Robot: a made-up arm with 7 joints. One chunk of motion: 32 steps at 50 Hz.
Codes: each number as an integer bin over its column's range. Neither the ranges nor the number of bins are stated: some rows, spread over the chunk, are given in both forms.
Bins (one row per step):
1: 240 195 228 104 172 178 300
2: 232 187 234 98 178 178 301
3: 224 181 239 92 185 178 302
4: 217 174 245 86 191 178 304
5: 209 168 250 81 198 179 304
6: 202 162 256 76 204 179 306
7: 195 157 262 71 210 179 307
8: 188 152 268 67 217 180 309
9: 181 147 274 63 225 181 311
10: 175 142 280 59 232 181 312
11: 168 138 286 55 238 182 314
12: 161 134 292 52 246 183 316
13: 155 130 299 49 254 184 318
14: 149 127 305 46 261 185 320
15: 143 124 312 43 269 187 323
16: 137 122 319 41 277 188 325
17: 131 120 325 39 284 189 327
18: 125 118 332 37 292 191 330
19: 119 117 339 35 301 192 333
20: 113 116 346 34 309 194 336
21: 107 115 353 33 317 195 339
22: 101 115 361 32 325 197 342
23: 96 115 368 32 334 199 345
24: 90 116 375 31 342 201 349
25: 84 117 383 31 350 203 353
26: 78 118 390 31 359 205 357
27: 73 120 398 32 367 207 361
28: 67 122 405 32 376 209 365
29: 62 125 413 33 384 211 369
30: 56 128 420 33 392 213 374
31: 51 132 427 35 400 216 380
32: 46 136 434 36 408 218 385
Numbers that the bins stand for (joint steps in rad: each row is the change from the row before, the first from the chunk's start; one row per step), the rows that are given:
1: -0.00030 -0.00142 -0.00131 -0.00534 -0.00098 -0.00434 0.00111
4: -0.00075 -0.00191 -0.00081 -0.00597 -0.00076 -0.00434 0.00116
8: -0.00132 -0.00243 -0.00013 -0.00664 -0.00045 -0.00425 0.00123
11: -0.00171 -0.00276 0.00040 -0.00706 -0.00021 -0.00416 0.00130
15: -0.00220 -0.00309 0.00116 -0.00749 0.00016 -0.00395 0.00142
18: -0.00255 -0.00323 0.00175 -0.00770 0.00043 -0.00378 0.00152
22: -0.00302 -0.00330 0.00260 -0.00787 0.00082 -0.00352 0.00168
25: -0.00336 -0.00325 0.00324 -0.00791 0.00111 -0.00326 0.00184
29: -0.00379 -0.00306 0.00412 -0.00784 0.00151 -0.00292 0.00205
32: -0.00410 -0.00281 0.00474 -0.00773 0.00179 -0.00261 0.00227
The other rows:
2: -0.00046 -0.00161 -0.00113 -0.00555 -0.00091 -0.00434 0.00112
3: -0.00062 -0.00175 -0.00098 -0.00576 -0.00083 -0.00434 0.00114
5: -0.00091 -0.00205 -0.00066 -0.00615 -0.00068 -0.00429 0.00116
6: -0.00105 -0.00220 -0.00049 -0.00632 -0.00060 -0.00429 0.00119
7: -0.00118 -0.00231 -0.00031 -0.00650 -0.00053 -0.00429 0.00121
9: -0.00146 -0.00255 0.00004 -0.00678 -0.00036 -0.00421 0.00126
10: -0.00158 -0.00267 0.00022 -0.00692 -0.00028 -0.00421 0.00127
12: -0.00185 -0.00285 0.00057 -0.00717 -0.00011 -0.00412 0.00133
13: -0.00197 -0.00295 0.00078 -0.00727 -0.00002 -0.00408 0.00136
14: -0.00208 -0.00302 0.00095 -0.00738 0.00006 -0.00404 0.00138
16: -0.00232 -0.00314 0.00136 -0.00756 0.00025 -0.00391 0.00145
17: -0.00244 -0.00318 0.00154 -0.00763 0.00033 -0.00386 0.00148
19: -0.00267 -0.00325 0.00195 -0.00777 0.00053 -0.00373 0.00156
20: -0.00279 -0.00328 0.00216 -0.00780 0.00063 -0.00365 0.00160
21: -0.00291 -0.00330 0.00236 -0.00784 0.00072 -0.00360 0.00164
23: -0.00312 -0.00330 0.00280 -0.00787 0.00092 -0.00343 0.00173
24: -0.00324 -0.00328 0.00301 -0.00791 0.00102 -0.00335 0.00178
26: -0.00347 -0.00323 0.00345 -0.00791 0.00122 -0.00317 0.00189
27: -0.00357 -0.00318 0.00368 -0.00787 0.00131 -0.00309 0.00195
28: -0.00369 -0.00314 0.00389 -0.00787 0.00141 -0.00300 0.00200
30: -0.00390 -0.00299 0.00433 -0.00784 0.00160 -0.00283 0.00212
31: -0.00400 -0.00290 0.00453 -0.00777 0.00170 -0.00270 0.00221

